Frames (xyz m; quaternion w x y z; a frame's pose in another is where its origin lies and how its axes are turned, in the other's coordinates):
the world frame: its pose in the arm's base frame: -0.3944 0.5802 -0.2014 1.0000 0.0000 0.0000 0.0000
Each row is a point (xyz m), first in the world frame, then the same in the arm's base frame.
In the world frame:
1: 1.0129 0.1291 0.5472
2: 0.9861 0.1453 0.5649
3: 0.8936 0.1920 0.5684
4: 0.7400 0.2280 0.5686
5: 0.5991 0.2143 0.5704
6: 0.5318 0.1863 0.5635
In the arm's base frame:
1: 0.6185 0.7093 0.3458
2: 0.5917 0.7255 0.3635
3: 0.4992 0.7722 0.3670
4: 0.3456 0.8082 0.3672
5: 0.2047 0.7945 0.3690
6: 0.1374 0.7665 0.3621

